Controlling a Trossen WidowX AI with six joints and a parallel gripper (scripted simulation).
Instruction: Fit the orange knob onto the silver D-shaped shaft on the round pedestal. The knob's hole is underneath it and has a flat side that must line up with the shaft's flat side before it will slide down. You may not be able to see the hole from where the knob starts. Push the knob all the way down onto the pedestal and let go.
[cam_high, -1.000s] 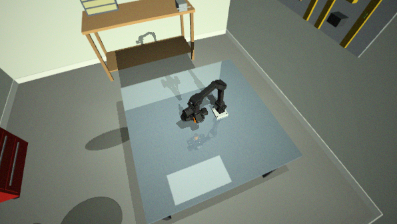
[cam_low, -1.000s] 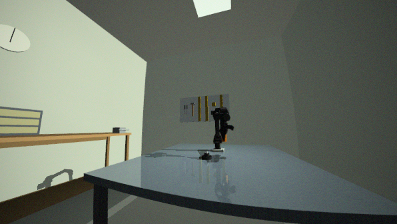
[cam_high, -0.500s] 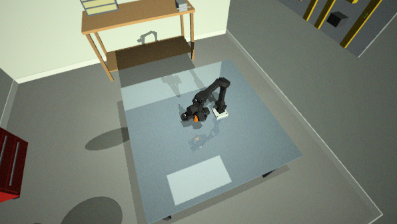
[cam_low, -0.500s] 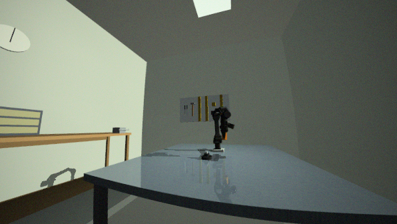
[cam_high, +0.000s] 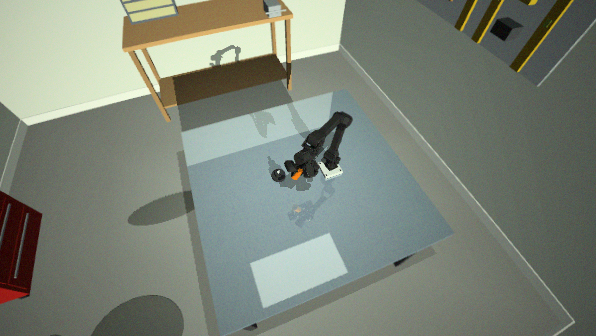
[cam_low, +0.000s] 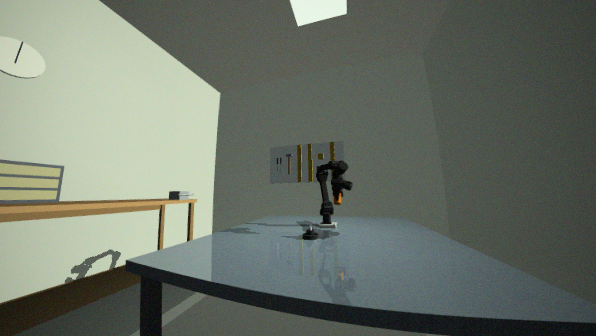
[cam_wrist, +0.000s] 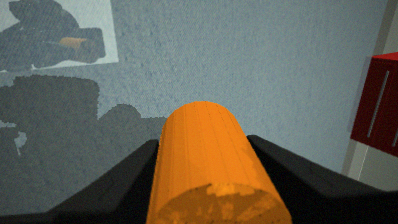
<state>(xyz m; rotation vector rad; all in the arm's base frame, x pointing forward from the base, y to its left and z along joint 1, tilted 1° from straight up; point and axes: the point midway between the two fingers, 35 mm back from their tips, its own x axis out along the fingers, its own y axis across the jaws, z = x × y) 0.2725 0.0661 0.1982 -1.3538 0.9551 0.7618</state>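
My gripper tip is 2 cm past the orange knob and 3 cm below it. From my gripper tip the other things lie so: dark round pedestal 3 cm ahead, 15 cm to the right, 16 cm below.
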